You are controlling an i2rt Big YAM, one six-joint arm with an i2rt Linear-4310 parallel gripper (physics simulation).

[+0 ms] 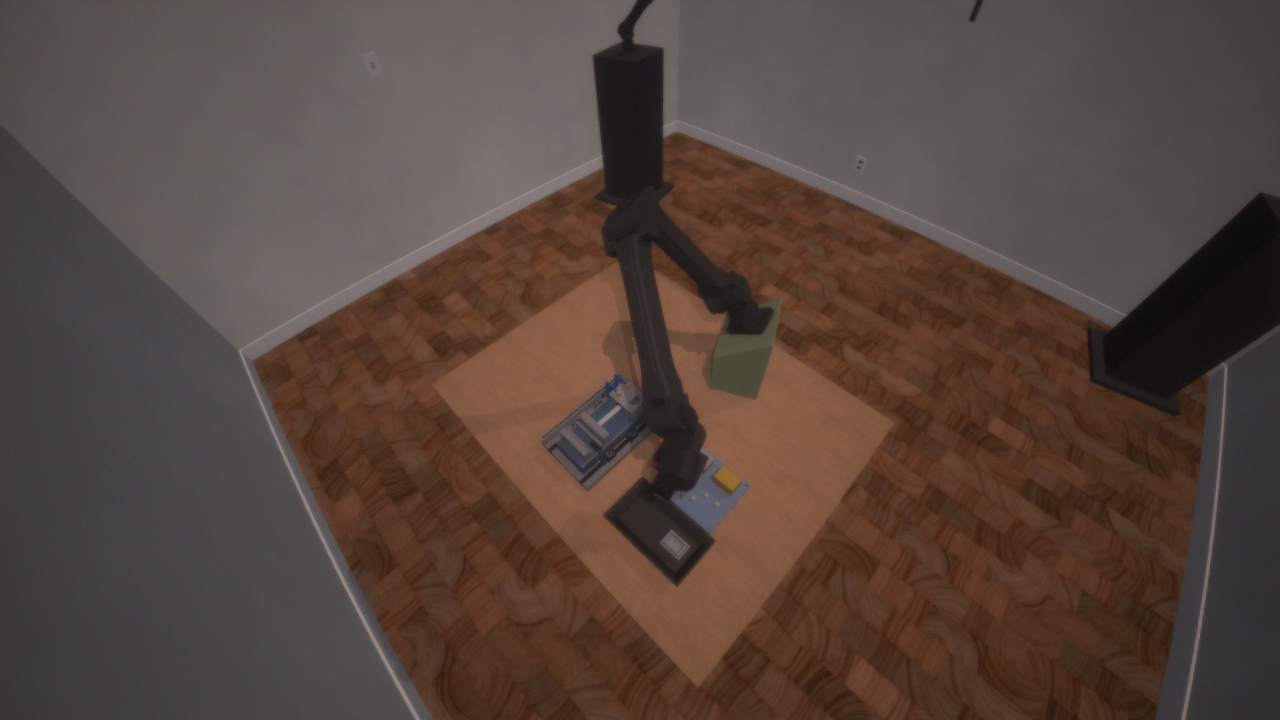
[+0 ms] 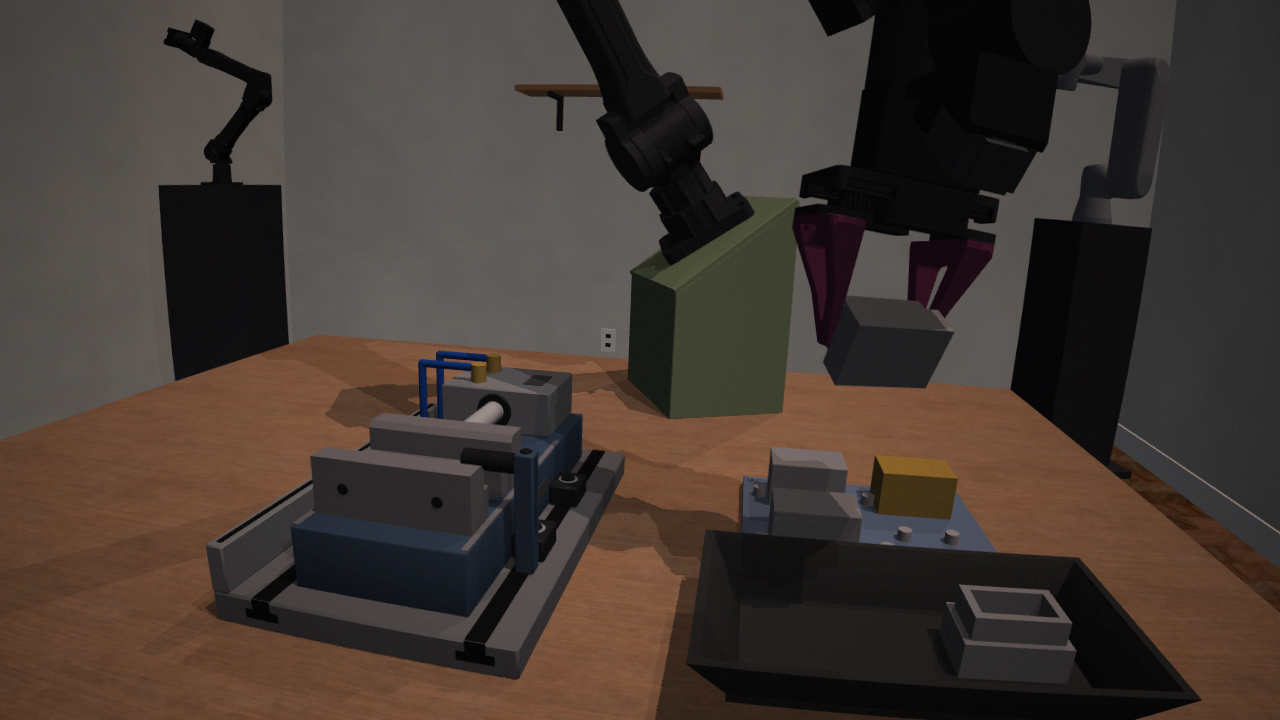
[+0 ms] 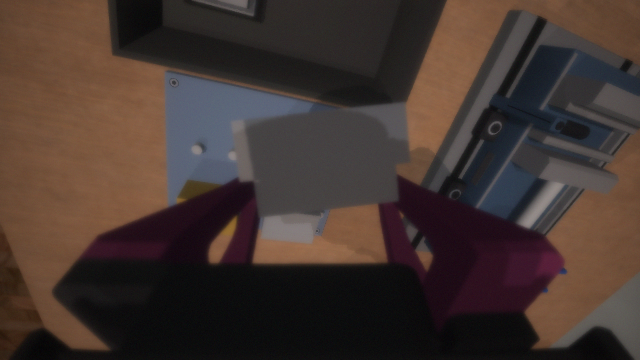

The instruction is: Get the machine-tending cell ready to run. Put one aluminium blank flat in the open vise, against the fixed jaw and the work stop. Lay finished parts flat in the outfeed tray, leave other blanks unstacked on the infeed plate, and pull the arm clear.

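Pixels of known places: gripper, fingertip midpoint: [image 2: 869,351] [image 3: 319,179]; arm's base at its link origin: [image 1: 751,323] [image 2: 708,232].
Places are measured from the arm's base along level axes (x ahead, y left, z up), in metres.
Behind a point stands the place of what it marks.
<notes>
My gripper [image 1: 662,490] {x 0.487, y 0.030, z -0.043 m} [image 2: 881,331] {x 0.487, y 0.030, z -0.043 m} [image 3: 319,179] {x 0.487, y 0.030, z -0.043 m} is shut on a grey blank [image 2: 886,355] {x 0.520, y 0.027, z -0.037 m} [image 3: 320,162] {x 0.511, y 0.034, z -0.013 m}, held slightly tilted in the air above the infeed plate area. The blue infeed plate [image 1: 702,514] {x 0.476, y 0.114, z -0.197 m} [image 3: 200,110] {x 0.474, y 0.126, z -0.197 m} bears two grey blanks, one at the back [image 2: 805,467] {x 0.373, y 0.034, z -0.162 m} and one in front [image 2: 812,516] {x 0.461, y 0.014, z -0.163 m}, and a yellow block [image 1: 725,480] {x 0.381, y 0.126, z -0.162 m} [image 2: 913,488] {x 0.390, y 0.120, z -0.173 m}. The vise [image 1: 581,434] {x 0.470, y -0.260, z -0.145 m} [image 2: 384,561] {x 0.539, y -0.248, z -0.158 m} is open, with a gap between the front jaw [image 2: 384,488] and the screw-side jaw [image 2: 447,436]. A stepped, hollow-topped grey part [image 1: 674,544] {x 0.583, y 0.093, z -0.172 m} [image 2: 1011,651] {x 0.602, y 0.085, z -0.175 m} sits in the outfeed tray [image 1: 640,519] {x 0.569, y -0.011, z -0.194 m} [image 2: 805,573] {x 0.508, y -0.002, z -0.179 m} [image 3: 250,65] {x 0.519, y 0.073, z -0.175 m}.
A blue post [image 2: 526,514] {x 0.500, y -0.173, z -0.145 m} with a black rod [image 2: 487,460] {x 0.495, y -0.196, z -0.113 m} stands at the vise's side. Blue pipes [image 2: 421,389] {x 0.322, y -0.278, z -0.120 m} rise behind the jaws. The green pedestal [image 1: 742,362] {x 0.101, y 0.027, z -0.048 m} [image 2: 725,349] {x 0.105, y 0.012, z -0.126 m} carries the arm. Small pegs [image 2: 951,537] {x 0.440, y 0.132, z -0.191 m} [image 3: 198,148] {x 0.438, y 0.132, z -0.189 m} stick up from the infeed plate.
</notes>
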